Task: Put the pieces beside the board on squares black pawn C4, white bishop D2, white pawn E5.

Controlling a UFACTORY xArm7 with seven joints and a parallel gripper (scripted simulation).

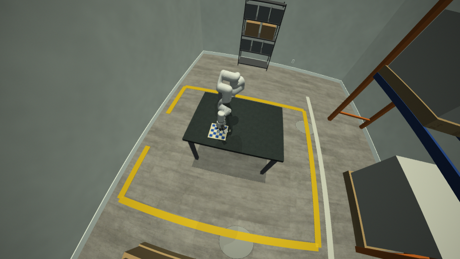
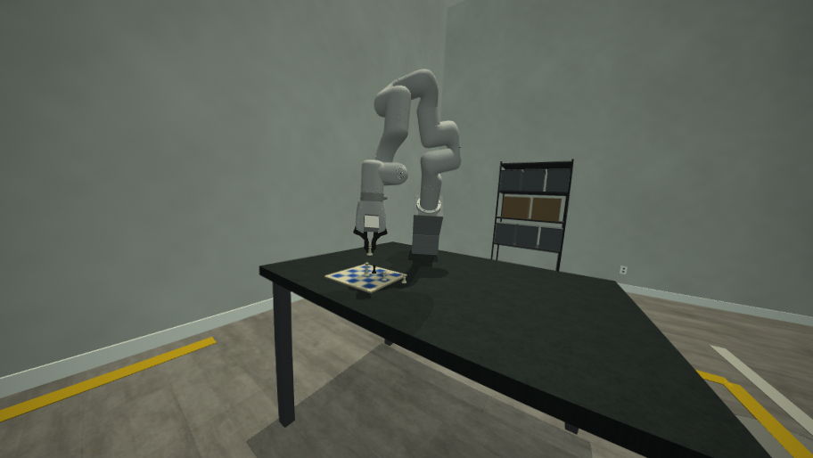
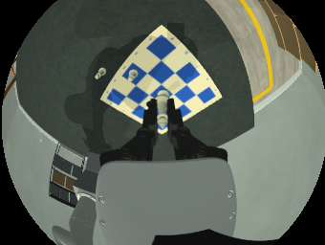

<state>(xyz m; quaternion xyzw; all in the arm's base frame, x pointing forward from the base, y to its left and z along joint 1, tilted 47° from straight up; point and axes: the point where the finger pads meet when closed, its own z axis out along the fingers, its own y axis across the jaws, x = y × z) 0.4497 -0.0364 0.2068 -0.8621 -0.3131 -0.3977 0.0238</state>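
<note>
My gripper is now 100 mm above the white piece, 40 mm to the left of it and 30 mm past it. Round my hand: black pawn 110 mm below, 70 mm behind, 40 mm to the right; then cream chessboard 130 mm below, 40 mm to the right, 30 mm behind.
</note>
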